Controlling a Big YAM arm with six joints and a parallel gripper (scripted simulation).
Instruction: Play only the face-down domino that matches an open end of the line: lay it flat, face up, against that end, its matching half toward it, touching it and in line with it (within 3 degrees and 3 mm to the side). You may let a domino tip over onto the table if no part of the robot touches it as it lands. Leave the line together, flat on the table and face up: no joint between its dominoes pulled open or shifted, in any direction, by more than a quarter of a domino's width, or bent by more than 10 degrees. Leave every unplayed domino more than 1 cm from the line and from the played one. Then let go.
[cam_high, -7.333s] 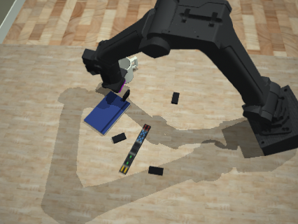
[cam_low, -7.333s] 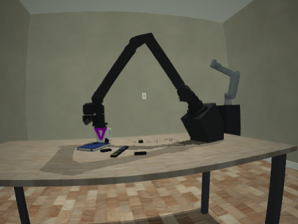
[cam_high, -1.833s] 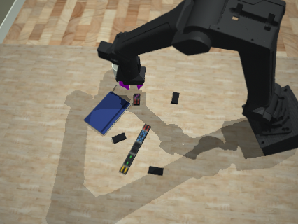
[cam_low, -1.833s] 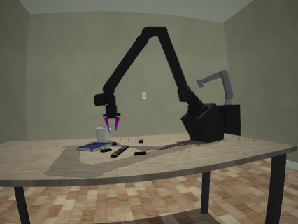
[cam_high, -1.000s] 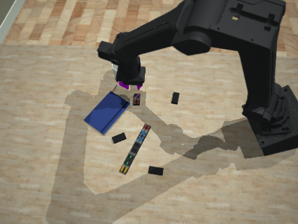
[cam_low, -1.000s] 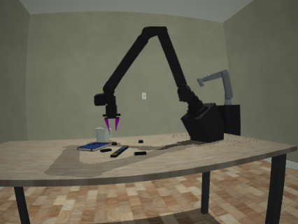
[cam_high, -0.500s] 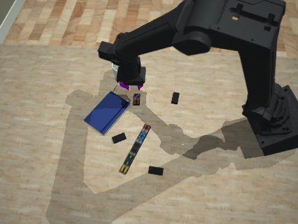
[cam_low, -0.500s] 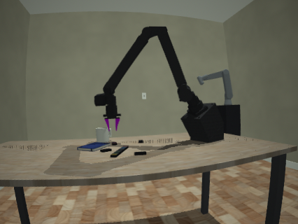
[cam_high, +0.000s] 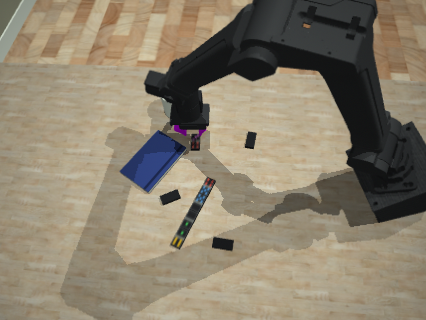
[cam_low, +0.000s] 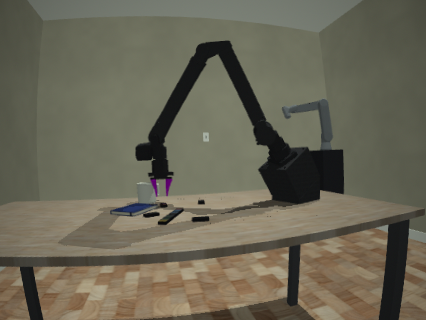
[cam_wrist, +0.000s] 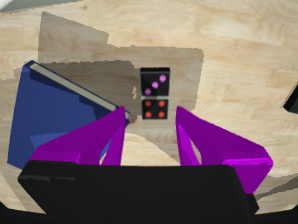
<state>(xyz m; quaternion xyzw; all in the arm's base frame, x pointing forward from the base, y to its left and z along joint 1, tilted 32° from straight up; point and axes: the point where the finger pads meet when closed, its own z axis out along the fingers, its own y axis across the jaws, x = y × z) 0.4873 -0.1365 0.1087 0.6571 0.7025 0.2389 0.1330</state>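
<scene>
Now: the black domino 40 mm below my hand. Round my hand: white mug 110 mm to the right, 70 mm ahead, 10 mm below; blue book 100 mm ahead, 80 mm to the left, 40 mm below.
</scene>
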